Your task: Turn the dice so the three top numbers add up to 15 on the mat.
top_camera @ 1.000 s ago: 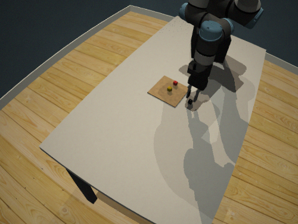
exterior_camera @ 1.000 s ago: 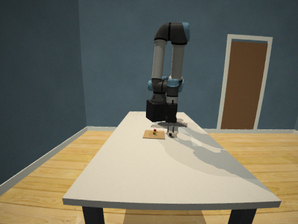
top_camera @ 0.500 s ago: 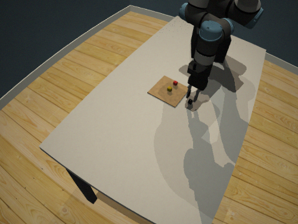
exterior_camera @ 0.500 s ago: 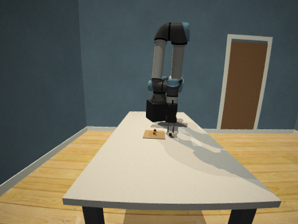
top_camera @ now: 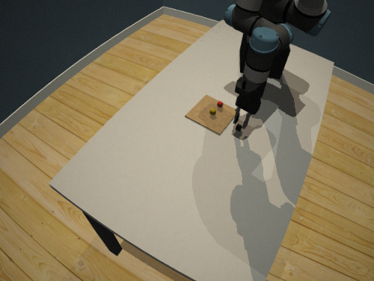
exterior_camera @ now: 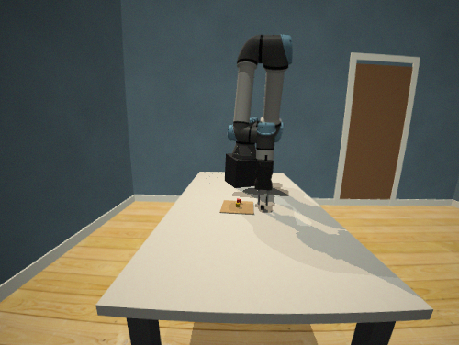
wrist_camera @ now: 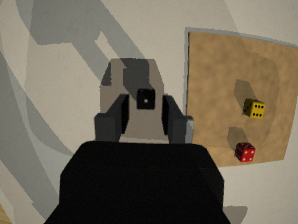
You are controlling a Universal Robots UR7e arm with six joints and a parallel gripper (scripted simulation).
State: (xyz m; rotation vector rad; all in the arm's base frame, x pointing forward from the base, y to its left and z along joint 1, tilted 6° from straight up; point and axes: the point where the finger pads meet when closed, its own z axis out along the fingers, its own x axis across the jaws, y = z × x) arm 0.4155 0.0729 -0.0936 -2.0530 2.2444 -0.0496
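Right now the black die is 3 cm below my hand. Also, from my hand: yellow die (11 cm to the right, 3 cm below, 1 cm behind); red die (10 cm to the right, 6 cm behind, 3 cm below); brown mat (11 cm to the right, 4 cm below, 1 cm behind).
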